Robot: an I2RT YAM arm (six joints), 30 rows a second.
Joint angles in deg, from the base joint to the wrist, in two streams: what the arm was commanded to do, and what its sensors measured. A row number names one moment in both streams.
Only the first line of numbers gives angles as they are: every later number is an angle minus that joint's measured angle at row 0.
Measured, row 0:
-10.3, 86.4, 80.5, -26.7, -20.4, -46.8
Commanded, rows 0 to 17:
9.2, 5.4, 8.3, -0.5, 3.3, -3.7
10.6, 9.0, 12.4, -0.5, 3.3, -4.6
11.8, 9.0, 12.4, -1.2, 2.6, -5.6
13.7, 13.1, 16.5, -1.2, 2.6, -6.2
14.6, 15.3, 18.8, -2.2, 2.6, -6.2
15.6, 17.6, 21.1, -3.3, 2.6, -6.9
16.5, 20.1, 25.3, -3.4, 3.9, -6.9
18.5, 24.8, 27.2, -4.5, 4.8, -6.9
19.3, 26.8, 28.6, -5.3, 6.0, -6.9
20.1, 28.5, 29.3, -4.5, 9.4, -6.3
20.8, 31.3, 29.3, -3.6, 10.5, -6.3
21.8, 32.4, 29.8, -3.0, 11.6, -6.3
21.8, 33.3, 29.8, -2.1, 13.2, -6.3
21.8, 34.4, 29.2, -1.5, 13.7, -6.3
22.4, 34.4, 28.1, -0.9, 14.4, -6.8
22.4, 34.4, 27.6, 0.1, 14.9, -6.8
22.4, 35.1, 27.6, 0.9, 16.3, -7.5
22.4, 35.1, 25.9, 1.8, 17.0, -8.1
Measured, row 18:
22.7, 38.5, 26.5, -1.3, 12.8, -6.3
